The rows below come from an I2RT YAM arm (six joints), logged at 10 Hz.
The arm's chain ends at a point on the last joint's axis. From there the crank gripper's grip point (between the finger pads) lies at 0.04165 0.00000 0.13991 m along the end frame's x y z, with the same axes.
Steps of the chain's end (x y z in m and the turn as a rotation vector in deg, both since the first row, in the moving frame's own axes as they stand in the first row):
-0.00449 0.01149 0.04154 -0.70 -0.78 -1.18
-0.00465 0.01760 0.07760 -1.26 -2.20 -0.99
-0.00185 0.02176 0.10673 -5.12 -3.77 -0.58
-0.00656 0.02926 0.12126 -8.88 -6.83 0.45
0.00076 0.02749 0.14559 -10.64 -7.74 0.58
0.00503 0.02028 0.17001 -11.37 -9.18 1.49
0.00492 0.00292 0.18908 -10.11 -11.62 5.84
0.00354 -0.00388 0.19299 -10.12 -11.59 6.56
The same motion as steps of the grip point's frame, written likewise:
-0.00639 0.01236 0.04209 -0.70 -0.78 -1.18
-0.01003 0.02002 0.07907 -1.26 -2.20 -0.99
-0.01107 0.03398 0.10862 -5.12 -3.77 -0.58
-0.02351 0.05145 0.12350 -8.88 -6.83 0.45
-0.01849 0.05409 0.14746 -10.64 -7.74 0.58
-0.01805 0.04918 0.17198 -11.37 -9.18 1.49
-0.02538 0.03076 0.19202 -10.11 -11.62 5.84
-0.02688 0.02431 0.19587 -10.12 -11.59 6.56

